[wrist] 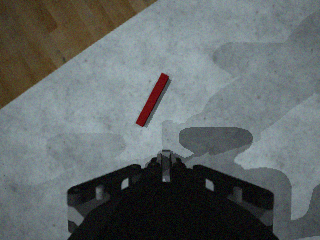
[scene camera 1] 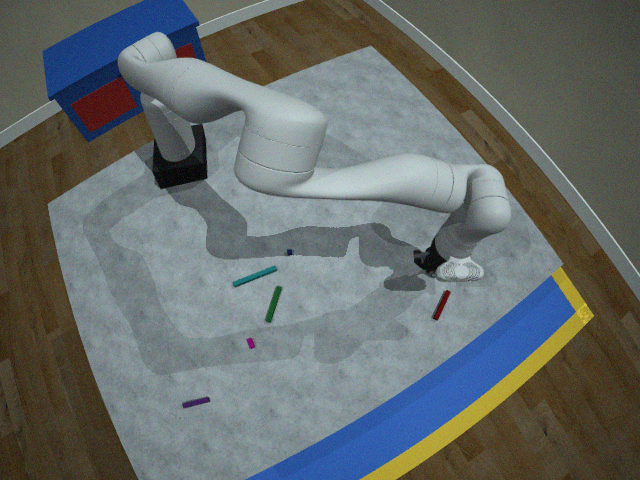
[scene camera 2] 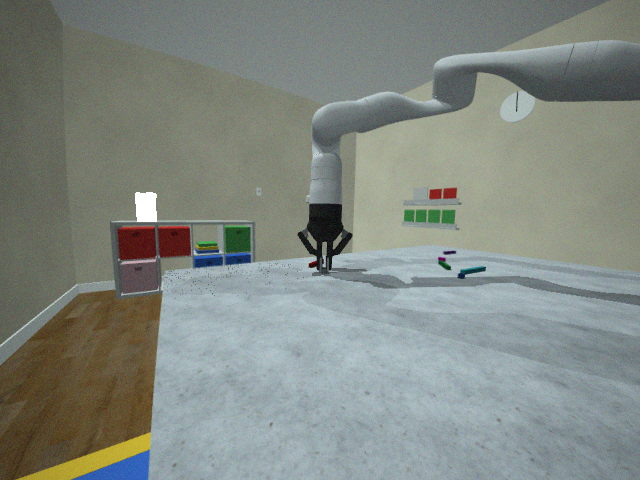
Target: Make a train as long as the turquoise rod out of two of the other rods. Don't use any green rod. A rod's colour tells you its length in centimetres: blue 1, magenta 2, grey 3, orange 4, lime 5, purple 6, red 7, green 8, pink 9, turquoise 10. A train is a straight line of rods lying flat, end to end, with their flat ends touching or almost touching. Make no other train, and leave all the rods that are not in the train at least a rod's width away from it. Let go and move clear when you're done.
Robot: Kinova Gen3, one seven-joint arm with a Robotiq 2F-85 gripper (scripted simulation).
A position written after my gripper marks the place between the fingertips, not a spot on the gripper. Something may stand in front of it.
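Note:
You'd find my gripper [scene camera 2: 323,272] there, and I can see the gripper in the wrist view too [wrist: 165,161].

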